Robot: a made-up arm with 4 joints.
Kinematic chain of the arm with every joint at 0, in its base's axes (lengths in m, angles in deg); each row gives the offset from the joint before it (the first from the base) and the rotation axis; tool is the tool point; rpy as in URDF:
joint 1: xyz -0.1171 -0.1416 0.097 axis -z
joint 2: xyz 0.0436 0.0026 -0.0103 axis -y
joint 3: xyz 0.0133 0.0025 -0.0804 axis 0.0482 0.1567 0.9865
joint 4: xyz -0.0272 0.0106 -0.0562 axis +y
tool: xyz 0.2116 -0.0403 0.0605 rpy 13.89 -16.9 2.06
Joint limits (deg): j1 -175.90..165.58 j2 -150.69..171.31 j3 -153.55..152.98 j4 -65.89..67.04
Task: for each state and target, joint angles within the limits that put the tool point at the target. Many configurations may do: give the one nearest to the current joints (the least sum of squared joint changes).
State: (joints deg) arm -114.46 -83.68 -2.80 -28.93
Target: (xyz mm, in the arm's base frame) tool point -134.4 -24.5 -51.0
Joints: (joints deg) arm -114.70 -64.20 -3.61 -22.94
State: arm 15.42 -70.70 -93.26 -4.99
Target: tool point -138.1 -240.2 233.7
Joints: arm 10.83 -94.94 -136.69 2.95
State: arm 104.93 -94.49 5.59 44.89
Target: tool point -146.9 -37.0 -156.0
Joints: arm 96.38 -73.61 -5.20 35.32
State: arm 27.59 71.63 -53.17 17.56
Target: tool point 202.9 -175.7 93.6
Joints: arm -17.48 54.62 -35.72 38.06
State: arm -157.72 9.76 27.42 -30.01
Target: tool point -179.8 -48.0 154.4
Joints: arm -132.39 -2.76 11.69 -55.97
